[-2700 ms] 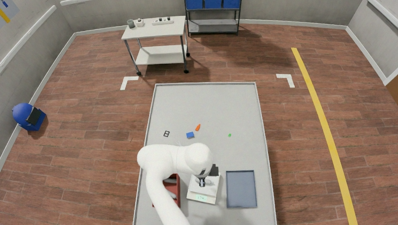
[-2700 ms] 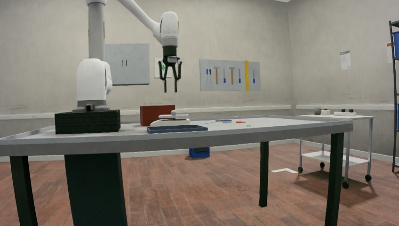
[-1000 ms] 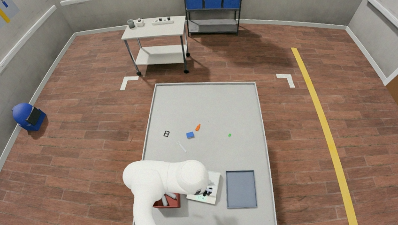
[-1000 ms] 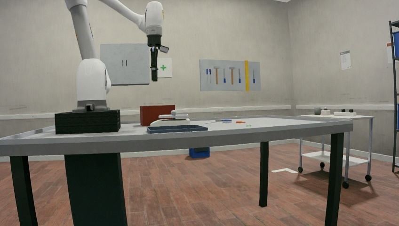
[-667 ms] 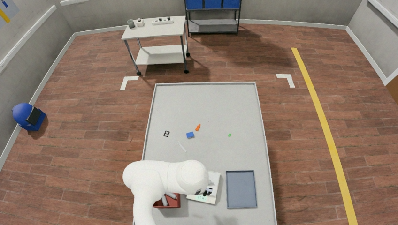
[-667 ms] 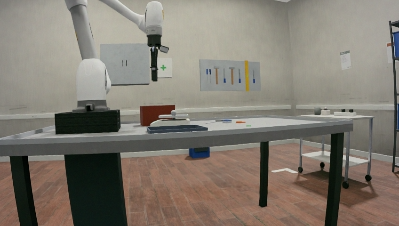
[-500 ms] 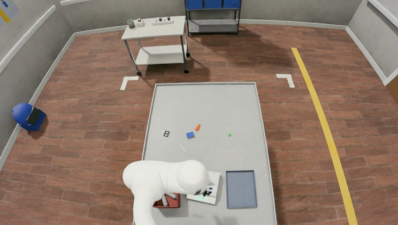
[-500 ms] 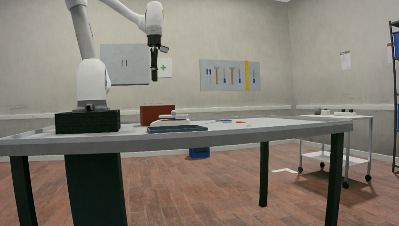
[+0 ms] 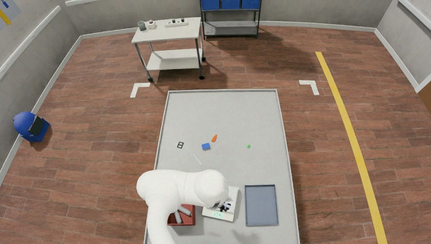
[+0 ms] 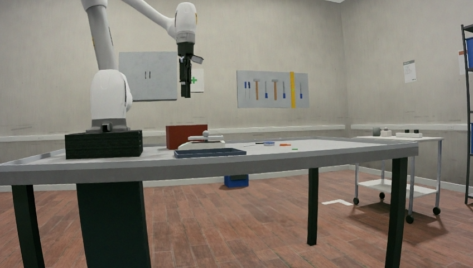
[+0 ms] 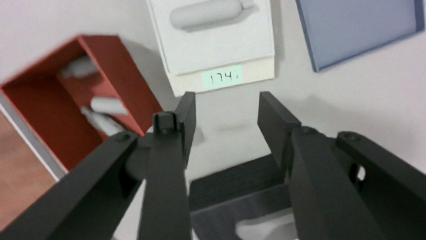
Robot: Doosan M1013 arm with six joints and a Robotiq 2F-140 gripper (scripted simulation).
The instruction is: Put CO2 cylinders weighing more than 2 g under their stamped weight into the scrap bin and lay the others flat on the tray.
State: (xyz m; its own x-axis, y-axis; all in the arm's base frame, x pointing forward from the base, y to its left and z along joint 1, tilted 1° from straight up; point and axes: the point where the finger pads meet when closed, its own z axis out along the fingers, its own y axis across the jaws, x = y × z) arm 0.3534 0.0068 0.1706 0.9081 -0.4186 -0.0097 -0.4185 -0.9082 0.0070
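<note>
The grey CO2 cylinder is 8 cm ahead of my hand, 4 cm to the right of it and 21 cm below it. From my hand the other things lie so: scale platform 8 cm ahead, 2 cm to the right, 22 cm below; scale 7 cm ahead, 2 cm to the right, 24 cm below; red scrap bin 2 cm ahead, 22 cm to the left, 24 cm below.
</note>
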